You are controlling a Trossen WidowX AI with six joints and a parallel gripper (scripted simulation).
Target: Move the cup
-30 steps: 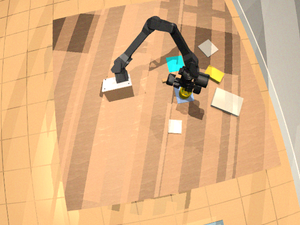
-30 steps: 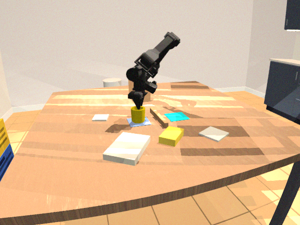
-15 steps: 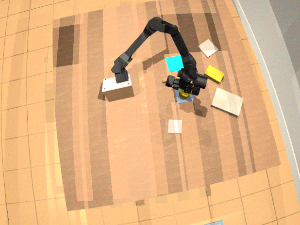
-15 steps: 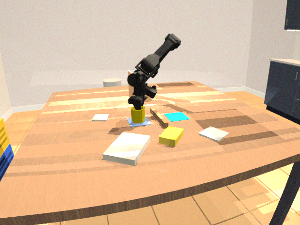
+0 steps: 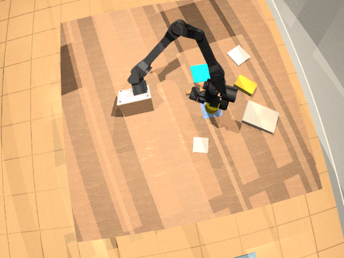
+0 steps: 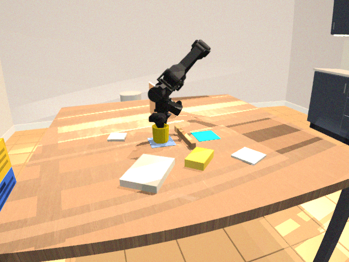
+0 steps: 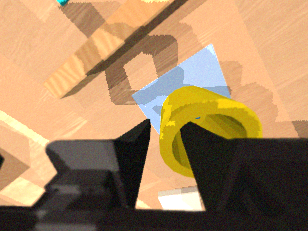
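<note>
Right now my gripper tip is 20 mm to the left of the yellow cup and 20 mm short of it. Also, from my gripper tip: light blue pad: 40 mm below, 30 mm ahead, 20 mm to the right; then cyan pad: 190 mm to the left, 40 mm below, 40 mm ahead; then wooden bar: 90 mm to the left, 30 mm below, 30 mm ahead.
</note>
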